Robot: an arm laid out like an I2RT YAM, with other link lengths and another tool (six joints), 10 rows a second.
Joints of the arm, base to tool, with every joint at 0 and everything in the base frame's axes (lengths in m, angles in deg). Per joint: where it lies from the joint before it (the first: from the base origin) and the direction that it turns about. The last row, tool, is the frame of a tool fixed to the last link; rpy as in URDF.
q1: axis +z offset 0 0 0.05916
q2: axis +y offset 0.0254 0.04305 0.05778
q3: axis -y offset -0.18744 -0.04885 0
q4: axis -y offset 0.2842 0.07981 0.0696
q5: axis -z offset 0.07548 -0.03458 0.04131
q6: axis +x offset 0.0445 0 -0.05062
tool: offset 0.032 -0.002 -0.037 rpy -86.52 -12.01 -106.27
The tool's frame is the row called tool.
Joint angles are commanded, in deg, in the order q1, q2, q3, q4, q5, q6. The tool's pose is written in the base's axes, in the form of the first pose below.
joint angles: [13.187, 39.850, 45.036, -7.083, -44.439, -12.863]
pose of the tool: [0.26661 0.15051 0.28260 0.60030 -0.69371 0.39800 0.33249 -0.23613 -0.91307]
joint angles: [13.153, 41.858, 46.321, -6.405, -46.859, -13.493]
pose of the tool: [0.26979 0.15343 0.28413 0.62544 -0.66623 0.40615 0.34975 -0.22593 -0.90919]
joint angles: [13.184, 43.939, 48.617, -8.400, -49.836, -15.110]
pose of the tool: [0.27001 0.15612 0.28646 0.66235 -0.62448 0.41390 0.35627 -0.22346 -0.90727]
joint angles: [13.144, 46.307, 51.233, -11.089, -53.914, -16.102]
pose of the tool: [0.26877 0.15937 0.28817 0.71598 -0.57095 0.40174 0.34688 -0.20846 -0.91445]
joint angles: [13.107, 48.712, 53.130, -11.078, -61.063, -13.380]
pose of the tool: [0.26472 0.16564 0.29042 0.80104 -0.48960 0.34443 0.31577 -0.14322 -0.93796]
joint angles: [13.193, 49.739, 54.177, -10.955, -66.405, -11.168]
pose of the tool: [0.25898 0.16946 0.29344 0.85517 -0.41960 0.30434 0.29128 -0.09666 -0.95174]
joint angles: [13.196, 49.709, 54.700, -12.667, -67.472, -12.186]
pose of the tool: [0.25614 0.16929 0.29412 0.86396 -0.40130 0.30420 0.29055 -0.09613 -0.95202]
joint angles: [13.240, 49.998, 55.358, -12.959, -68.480, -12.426]
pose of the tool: [0.25506 0.16989 0.29684 0.86970 -0.38593 0.30769 0.29693 -0.08886 -0.95076]
